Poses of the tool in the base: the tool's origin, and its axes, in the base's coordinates. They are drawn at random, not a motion.
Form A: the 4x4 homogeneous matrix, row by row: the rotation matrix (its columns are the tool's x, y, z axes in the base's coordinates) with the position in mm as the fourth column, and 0 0 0 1 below. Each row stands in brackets.
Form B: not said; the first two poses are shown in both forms.
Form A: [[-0.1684 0.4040 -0.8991 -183.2], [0.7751 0.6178 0.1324 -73.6], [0.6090 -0.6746 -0.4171 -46.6], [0 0 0 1]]
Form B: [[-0.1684 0.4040 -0.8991 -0.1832], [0.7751 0.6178 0.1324 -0.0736], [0.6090 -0.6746 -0.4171 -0.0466], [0 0 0 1]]
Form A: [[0.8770 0.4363 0.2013 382.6], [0.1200 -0.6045 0.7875 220.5], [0.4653 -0.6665 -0.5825 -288.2], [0 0 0 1]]
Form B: [[0.8770 0.4363 0.2013 0.3826], [0.1200 -0.6045 0.7875 0.2205], [0.4653 -0.6665 -0.5825 -0.2882], [0 0 0 1]]
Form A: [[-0.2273 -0.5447 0.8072 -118.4], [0.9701 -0.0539 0.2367 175.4], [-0.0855 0.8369 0.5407 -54.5], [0 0 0 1]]
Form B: [[-0.2273 -0.5447 0.8072 -0.1184], [0.9701 -0.0539 0.2367 0.1754], [-0.0855 0.8369 0.5407 -0.0545], [0 0 0 1]]
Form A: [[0.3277 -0.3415 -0.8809 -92.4], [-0.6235 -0.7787 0.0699 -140.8], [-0.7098 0.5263 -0.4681 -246.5], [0 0 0 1]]
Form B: [[0.3277 -0.3415 -0.8809 -0.0924], [-0.6235 -0.7787 0.0699 -0.1408], [-0.7098 0.5263 -0.4681 -0.2465], [0 0 0 1]]
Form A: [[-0.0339 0.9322 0.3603 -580.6], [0.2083 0.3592 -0.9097 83.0], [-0.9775 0.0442 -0.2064 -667.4], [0 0 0 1]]
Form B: [[-0.0339 0.9322 0.3603 -0.5806], [0.2083 0.3592 -0.9097 0.0830], [-0.9775 0.0442 -0.2064 -0.6674], [0 0 0 1]]
